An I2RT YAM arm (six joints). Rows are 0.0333 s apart.
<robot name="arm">
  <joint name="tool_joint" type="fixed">
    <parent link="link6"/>
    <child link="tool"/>
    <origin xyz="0 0 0" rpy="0 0 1.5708"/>
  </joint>
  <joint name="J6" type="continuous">
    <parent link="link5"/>
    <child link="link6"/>
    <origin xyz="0.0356 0 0.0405" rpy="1.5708 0 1.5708"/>
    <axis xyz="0 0 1"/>
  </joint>
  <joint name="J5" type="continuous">
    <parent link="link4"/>
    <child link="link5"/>
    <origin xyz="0.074 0.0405 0.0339" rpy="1.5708 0 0"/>
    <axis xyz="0 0 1"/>
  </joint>
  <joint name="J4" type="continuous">
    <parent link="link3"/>
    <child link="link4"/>
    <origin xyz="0.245 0.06 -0.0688" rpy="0 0 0"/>
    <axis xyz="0 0 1"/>
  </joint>
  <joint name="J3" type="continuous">
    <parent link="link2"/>
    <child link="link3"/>
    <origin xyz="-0.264 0 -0.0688" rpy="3.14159 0 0"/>
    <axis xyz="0 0 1"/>
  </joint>
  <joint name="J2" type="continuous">
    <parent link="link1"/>
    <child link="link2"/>
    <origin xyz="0.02 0.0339 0.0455" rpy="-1.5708 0 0"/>
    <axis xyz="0 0 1"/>
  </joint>
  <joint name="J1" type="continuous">
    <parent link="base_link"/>
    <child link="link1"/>
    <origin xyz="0 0 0.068" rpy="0 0 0"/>
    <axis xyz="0 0 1"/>
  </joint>
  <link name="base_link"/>
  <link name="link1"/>
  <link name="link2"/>
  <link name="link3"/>
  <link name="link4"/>
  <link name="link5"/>
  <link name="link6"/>
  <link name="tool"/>
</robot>
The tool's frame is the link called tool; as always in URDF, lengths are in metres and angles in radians. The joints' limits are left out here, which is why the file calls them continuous.
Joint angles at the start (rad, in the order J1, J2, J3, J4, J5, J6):
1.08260, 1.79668, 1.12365, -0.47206, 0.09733, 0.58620
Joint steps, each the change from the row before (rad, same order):
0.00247, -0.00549, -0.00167, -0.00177, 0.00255, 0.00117
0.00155, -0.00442, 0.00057, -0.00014, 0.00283, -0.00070
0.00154, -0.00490, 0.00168, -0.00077, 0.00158, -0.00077
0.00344, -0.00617, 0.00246, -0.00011, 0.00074, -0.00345
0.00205, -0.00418, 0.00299, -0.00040, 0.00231, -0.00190
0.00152, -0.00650, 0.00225, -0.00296, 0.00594, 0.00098
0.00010, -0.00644, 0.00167, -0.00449, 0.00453, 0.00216
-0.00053, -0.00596, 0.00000, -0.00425, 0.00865, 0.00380
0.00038, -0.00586, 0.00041, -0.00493, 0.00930, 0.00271
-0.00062, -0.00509, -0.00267, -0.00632, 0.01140, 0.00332
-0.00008, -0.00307, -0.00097, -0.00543, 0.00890, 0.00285
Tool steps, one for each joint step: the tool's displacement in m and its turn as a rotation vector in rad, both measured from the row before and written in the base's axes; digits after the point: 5 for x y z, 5 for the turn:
-0.00107, -0.00034, 0.00130, 0.00105, -0.00264, 0.00035
-0.00046, 0.00009, 0.00163, 0.00289, -0.00476, 0.00100
-0.00043, 0.00022, 0.00206, 0.00426, -0.00422, 0.00157
-0.00099, 0.00067, 0.00273, 0.00624, -0.00567, 0.00622
-0.00043, 0.00056, 0.00221, 0.00450, -0.00560, 0.00275
-0.00041, -0.00009, 0.00267, 0.00299, -0.00706, -0.00197
-0.00014, -0.00054, 0.00241, 0.00202, -0.00453, -0.00384
0.00005, -0.00097, 0.00180, -0.00084, -0.00637, -0.00777
-0.00021, -0.00083, 0.00185, -0.00175, -0.00709, -0.00620
-0.00014, -0.00163, 0.00066, -0.00705, -0.00618, -0.00866
-0.00013, -0.00101, 0.00051, -0.00566, -0.00464, -0.00656

